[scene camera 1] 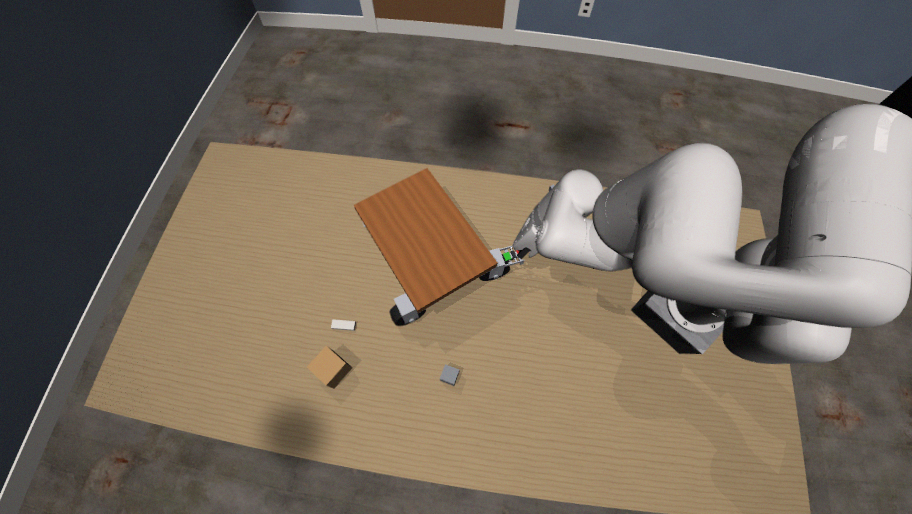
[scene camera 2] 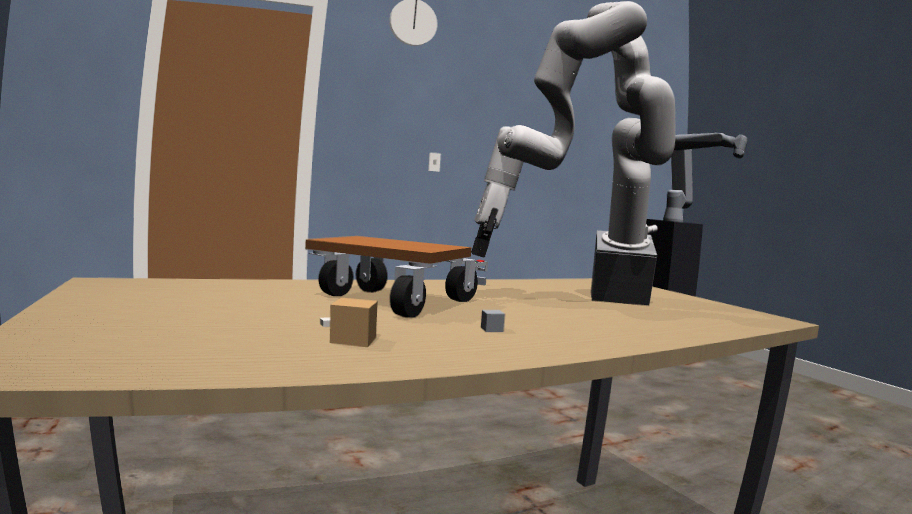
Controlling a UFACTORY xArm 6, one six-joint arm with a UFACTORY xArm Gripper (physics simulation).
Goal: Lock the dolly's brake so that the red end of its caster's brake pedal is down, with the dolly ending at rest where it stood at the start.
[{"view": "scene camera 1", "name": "dolly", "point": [433, 251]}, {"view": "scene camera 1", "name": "orange-brown block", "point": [328, 366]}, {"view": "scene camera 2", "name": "gripper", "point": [477, 255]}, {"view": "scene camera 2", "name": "dolly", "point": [408, 293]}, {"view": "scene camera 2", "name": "orange-brown block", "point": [353, 322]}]
